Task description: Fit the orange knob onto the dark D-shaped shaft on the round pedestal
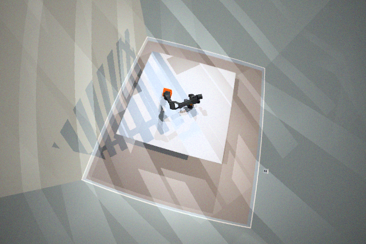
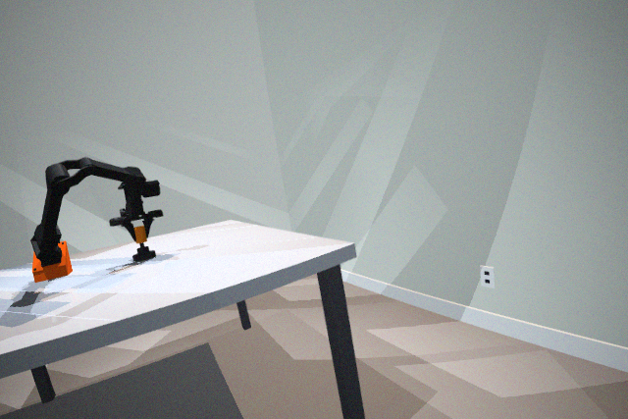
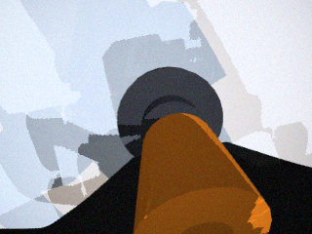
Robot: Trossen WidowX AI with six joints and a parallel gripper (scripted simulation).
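Right now the orange knob is 20 mm above my gripper tip. Also, from my gripper tip: dark round pedestal (40 mm below).
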